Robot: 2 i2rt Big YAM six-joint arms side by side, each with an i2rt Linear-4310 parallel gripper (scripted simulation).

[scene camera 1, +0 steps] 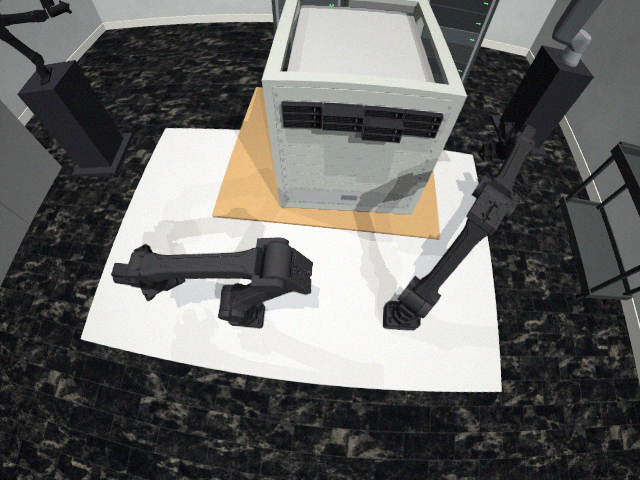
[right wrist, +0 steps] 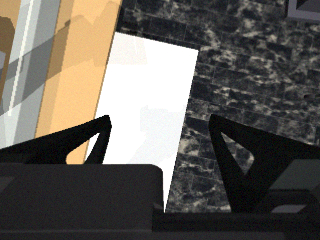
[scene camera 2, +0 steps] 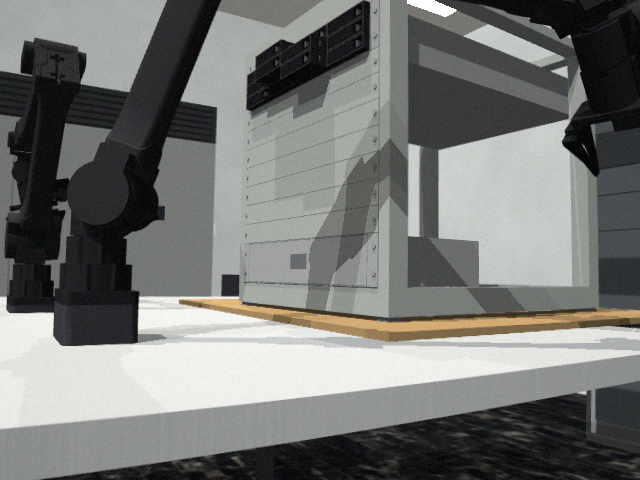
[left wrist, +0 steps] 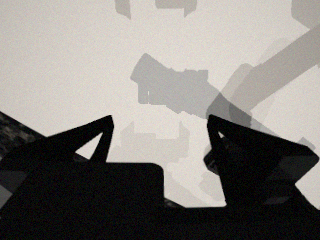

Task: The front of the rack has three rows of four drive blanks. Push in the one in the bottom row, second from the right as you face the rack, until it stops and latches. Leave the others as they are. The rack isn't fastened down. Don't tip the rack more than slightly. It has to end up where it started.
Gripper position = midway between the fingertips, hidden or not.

In view: my left gripper (left wrist: pixel 160 120), my right gripper (right wrist: pixel 160 119), a rack (scene camera 1: pixel 332 55) and an orange board (scene camera 1: pixel 249 191).
The left wrist view does not show the rack: it is out of frame.
